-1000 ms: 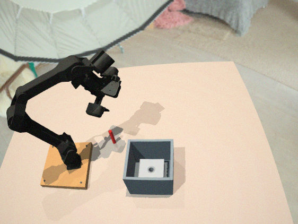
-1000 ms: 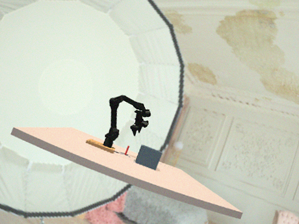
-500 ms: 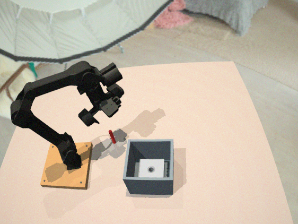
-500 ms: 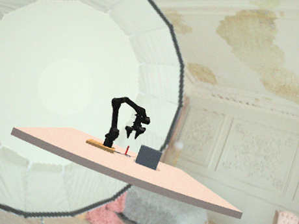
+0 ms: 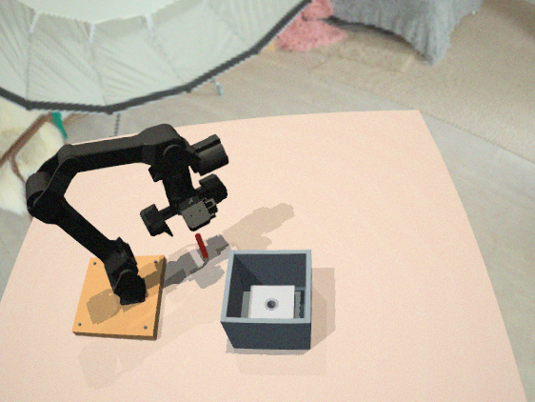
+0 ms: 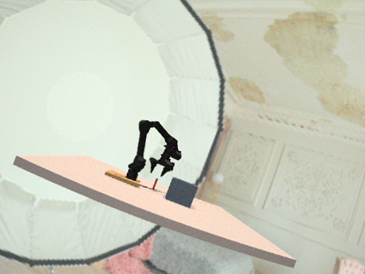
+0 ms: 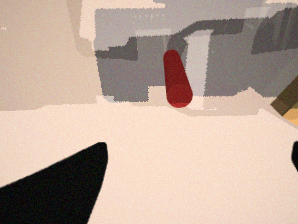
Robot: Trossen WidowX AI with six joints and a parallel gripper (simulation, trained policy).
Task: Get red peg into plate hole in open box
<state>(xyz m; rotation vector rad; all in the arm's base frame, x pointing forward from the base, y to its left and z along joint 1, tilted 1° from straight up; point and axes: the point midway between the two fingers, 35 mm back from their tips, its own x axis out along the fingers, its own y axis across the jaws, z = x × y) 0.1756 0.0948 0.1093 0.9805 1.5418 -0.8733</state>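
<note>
My gripper tip is now 6 cm above the red peg, 2 cm to the left of it and 1 cm short of it. From my gripper tip the other things lie so: plate 21 cm to the right, 14 cm ahead, 5 cm below.
</note>
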